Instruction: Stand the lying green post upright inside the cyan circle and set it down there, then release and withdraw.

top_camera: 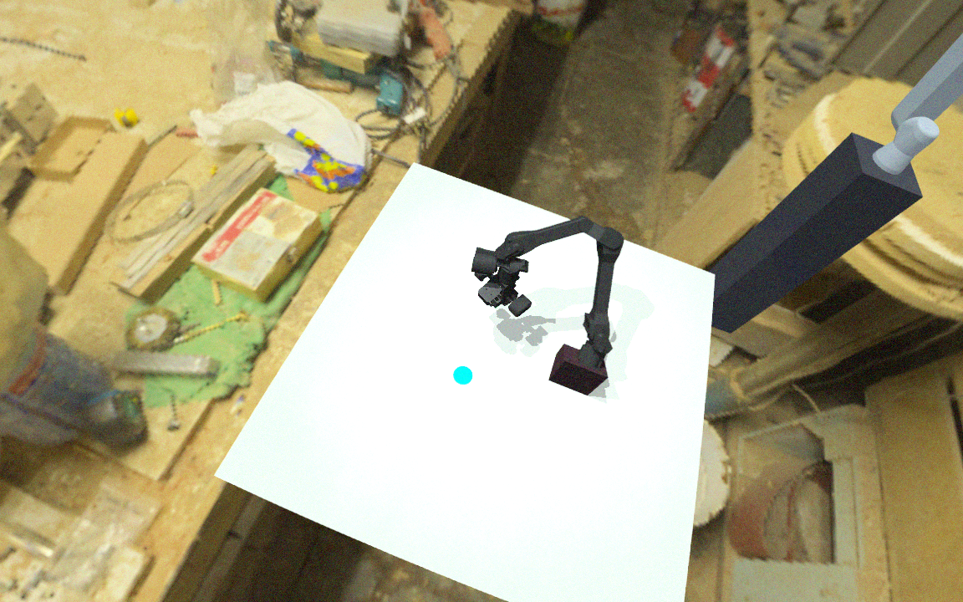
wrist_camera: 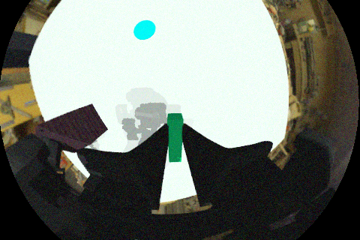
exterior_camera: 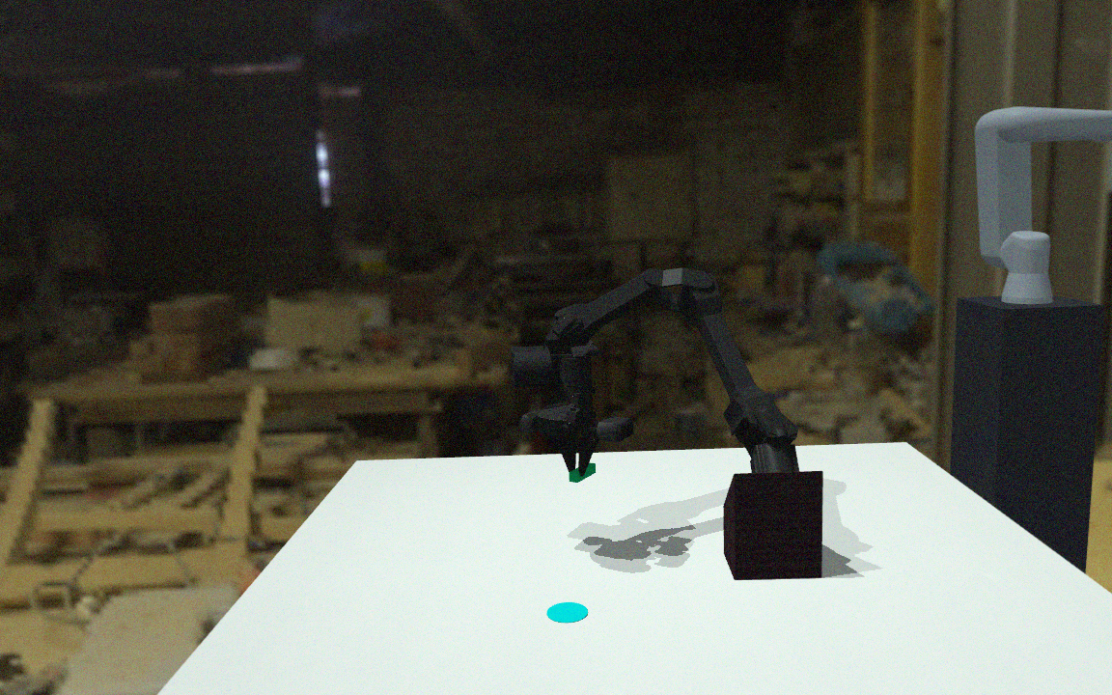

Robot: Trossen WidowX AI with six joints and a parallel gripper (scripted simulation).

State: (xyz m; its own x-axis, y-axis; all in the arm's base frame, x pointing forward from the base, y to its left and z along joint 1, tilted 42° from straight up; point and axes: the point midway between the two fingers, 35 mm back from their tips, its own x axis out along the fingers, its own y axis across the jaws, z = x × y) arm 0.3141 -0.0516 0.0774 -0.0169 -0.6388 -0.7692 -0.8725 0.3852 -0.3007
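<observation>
The cyan circle is 20 mm ahead of my gripper tip, 210 mm to the left of it and 140 mm below it. Also, from my gripper tip: green post 10 mm behind, 20 mm to the right.
</observation>
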